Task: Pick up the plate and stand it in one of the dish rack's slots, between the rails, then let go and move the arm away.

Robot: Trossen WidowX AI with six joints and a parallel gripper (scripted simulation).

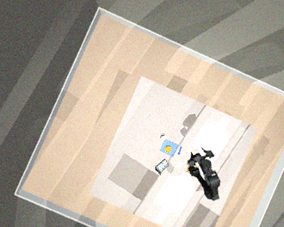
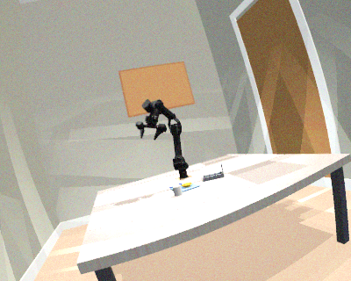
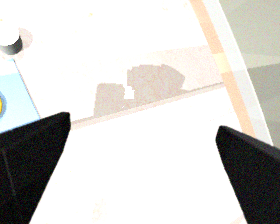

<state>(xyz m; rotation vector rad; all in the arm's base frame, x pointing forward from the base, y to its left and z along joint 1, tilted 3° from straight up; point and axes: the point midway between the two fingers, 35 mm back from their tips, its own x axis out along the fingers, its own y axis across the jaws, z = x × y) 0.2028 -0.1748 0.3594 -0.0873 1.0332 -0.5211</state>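
Now: the yellow plate 31 cm below my gripper tip, 15 cm to the left of it and 9 cm ahead of it. Also, from my gripper tip: cup: 30 cm below, 19 cm ahead, 8 cm to the left; then light blue mat: 32 cm below, 14 cm to the left, 8 cm ahead; then grey dish rack: 33 cm to the left, 30 cm below, 4 cm ahead.
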